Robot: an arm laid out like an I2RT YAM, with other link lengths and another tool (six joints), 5 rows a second.
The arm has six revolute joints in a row. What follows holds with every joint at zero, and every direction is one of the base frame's.
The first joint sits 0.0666 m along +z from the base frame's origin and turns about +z.
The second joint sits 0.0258 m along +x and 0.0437 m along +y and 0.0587 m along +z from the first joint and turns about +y.
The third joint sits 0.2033 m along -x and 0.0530 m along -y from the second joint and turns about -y.
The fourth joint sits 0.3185 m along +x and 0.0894 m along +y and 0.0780 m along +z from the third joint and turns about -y.
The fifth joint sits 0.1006 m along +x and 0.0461 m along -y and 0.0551 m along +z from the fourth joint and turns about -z.
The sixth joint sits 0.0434 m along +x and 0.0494 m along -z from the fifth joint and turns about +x.
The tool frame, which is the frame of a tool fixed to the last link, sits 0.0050 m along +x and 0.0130 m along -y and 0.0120 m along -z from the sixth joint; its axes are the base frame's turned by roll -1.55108, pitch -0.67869 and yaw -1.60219 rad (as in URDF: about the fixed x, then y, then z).
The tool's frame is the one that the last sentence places.
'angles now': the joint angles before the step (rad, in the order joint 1, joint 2, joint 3, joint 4, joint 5, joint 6). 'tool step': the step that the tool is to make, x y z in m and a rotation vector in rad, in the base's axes. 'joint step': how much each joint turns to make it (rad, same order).
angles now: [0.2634 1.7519 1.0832 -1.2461 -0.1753 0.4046]
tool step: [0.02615 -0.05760 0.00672 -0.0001 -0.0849 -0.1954]
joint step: [-0.1984 -0.0331 0.0008 0.0499 0.0142 0.0015]
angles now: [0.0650 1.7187 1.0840 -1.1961 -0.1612 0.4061]
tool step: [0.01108 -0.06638 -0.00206 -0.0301 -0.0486 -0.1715]
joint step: [-0.2041 -0.0003 0.0000 0.0457 0.0351 -0.0252]
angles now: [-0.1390 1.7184 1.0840 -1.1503 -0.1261 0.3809]
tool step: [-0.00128 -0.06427 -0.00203 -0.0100 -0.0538 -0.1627]
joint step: [-0.1942 0.0000 0.0000 0.0507 0.0031 -0.0317]
